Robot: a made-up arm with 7 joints.
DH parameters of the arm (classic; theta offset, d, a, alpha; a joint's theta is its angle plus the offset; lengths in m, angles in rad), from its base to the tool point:
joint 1: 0 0.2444 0 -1.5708
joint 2: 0 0 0 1.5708
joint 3: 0 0.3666 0.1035 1.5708
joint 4: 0 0 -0.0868 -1.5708
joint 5: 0 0.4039 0 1.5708
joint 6: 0 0 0.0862 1.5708
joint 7: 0 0 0 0
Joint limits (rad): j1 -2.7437..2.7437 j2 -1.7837..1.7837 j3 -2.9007..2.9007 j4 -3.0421..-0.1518 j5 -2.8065..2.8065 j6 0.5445..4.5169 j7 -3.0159..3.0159
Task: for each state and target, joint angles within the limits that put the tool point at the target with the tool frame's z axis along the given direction. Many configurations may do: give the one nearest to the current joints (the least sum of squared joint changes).
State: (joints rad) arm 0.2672 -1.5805 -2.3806 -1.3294 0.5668 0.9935 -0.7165
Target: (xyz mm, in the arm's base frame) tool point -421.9 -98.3 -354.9 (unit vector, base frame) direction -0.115 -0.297 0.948
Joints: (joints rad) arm -0.2752 -1.7837 -2.8798 -1.4511 1.4401 0.5852 -0.7165
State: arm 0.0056 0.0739 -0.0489 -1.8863 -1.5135 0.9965 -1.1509
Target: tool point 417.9 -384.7 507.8 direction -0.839 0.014 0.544
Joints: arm -0.1717 0.0295 -0.4559 -2.0085 -1.9113 0.5445 -1.1509
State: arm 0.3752 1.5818 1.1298 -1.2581 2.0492 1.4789 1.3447
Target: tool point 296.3 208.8 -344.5 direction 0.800 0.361 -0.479
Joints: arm -0.1985 1.7757 0.4852 -1.6831 2.8004 2.0182 1.3447
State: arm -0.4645 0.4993 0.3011 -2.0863 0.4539 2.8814 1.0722
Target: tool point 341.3 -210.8 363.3 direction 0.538 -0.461 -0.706
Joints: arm -0.6137 -0.0639 0.1796 -2.6920 0.6390 3.4546 1.0722
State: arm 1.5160 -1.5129 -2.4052 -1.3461 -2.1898 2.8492 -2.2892
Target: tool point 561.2 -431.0 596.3 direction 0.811 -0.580 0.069
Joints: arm 1.8950 -0.9664 -1.8773 -0.8596 -1.9833 2.9129 -2.2892
